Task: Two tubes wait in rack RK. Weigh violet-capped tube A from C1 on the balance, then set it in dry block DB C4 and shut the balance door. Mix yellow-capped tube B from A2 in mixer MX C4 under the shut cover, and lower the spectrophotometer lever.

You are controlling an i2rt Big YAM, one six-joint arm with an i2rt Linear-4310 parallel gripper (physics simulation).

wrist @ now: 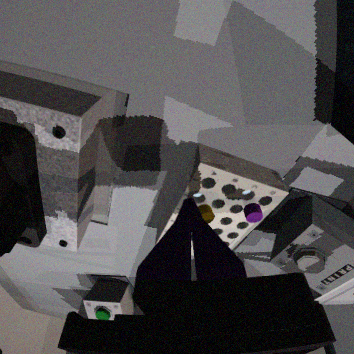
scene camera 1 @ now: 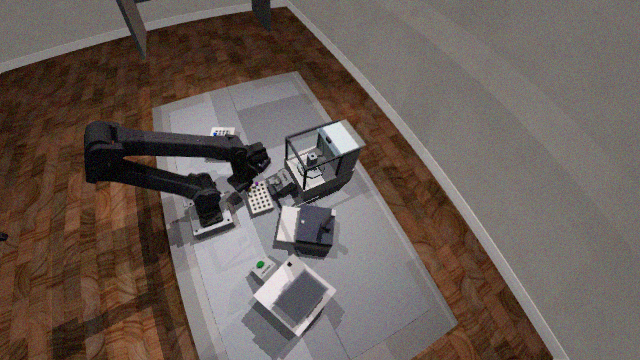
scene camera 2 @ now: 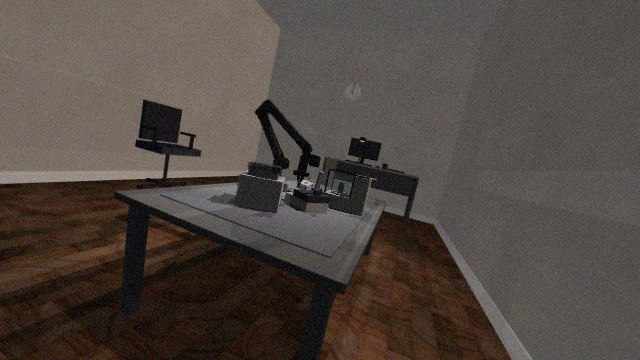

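My gripper (wrist: 189,203) (scene camera 2: 299,184) is shut and empty, its tips over the white rack RK (scene camera 1: 260,197) (wrist: 233,240) beside the yellow cap. Yellow-capped tube B (wrist: 206,214) stands in the rack, its cap partly behind the finger. Violet-capped tube A (wrist: 253,213) (scene camera 1: 256,184) stands in the rack to its right in the wrist view. The glass-walled balance (scene camera 1: 354,159) (scene camera 2: 365,196) stands beyond the rack; its door position is unclear. A navy-topped device (scene camera 1: 311,225) has an upright lever-like part. A white box (scene camera 1: 272,297) has a grey top panel. Which is mixer or spectrophotometer is uncertain.
A dark box marked PRINT (wrist: 312,235) (scene camera 1: 281,183) lies between rack and balance. A green-button box (wrist: 103,314) (scene camera 1: 260,265) adjoins the white box. A small white holed block (scene camera 1: 223,132) lies behind the arm. The arm's base plate (scene camera 1: 212,228) (wrist: 57,155) is near the rack.
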